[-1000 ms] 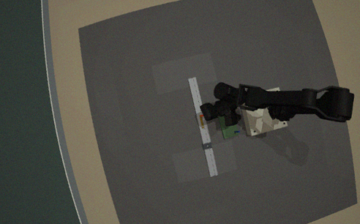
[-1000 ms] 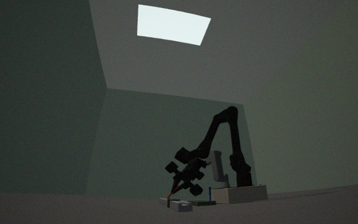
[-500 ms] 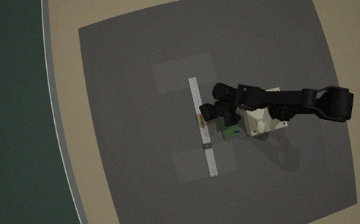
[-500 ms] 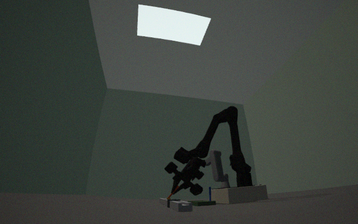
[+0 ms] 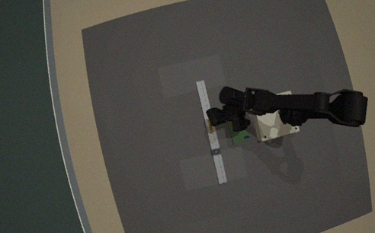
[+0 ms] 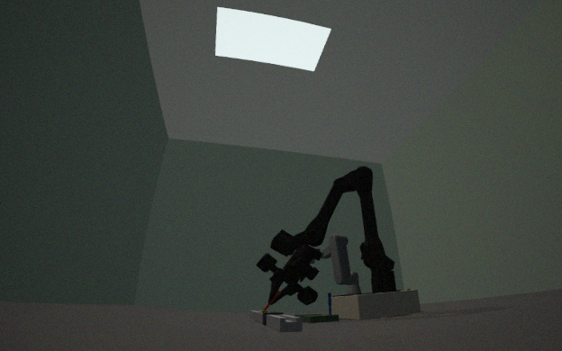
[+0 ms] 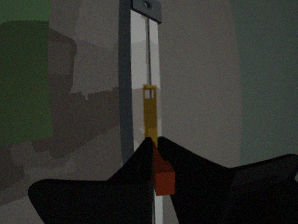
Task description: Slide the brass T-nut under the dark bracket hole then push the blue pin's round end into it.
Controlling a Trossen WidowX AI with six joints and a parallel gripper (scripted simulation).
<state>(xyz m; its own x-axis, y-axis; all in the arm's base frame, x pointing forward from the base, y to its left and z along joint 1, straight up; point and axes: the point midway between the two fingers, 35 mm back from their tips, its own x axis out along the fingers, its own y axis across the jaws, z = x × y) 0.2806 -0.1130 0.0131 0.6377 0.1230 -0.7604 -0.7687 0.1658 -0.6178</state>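
The brass T-nut is 20 mm to the left of my gripper tip. Round my gripper tip: blue pin 120 mm to the left, 100 mm behind, 20 mm below; then green tray 100 mm to the left, 90 mm behind, 40 mm below.
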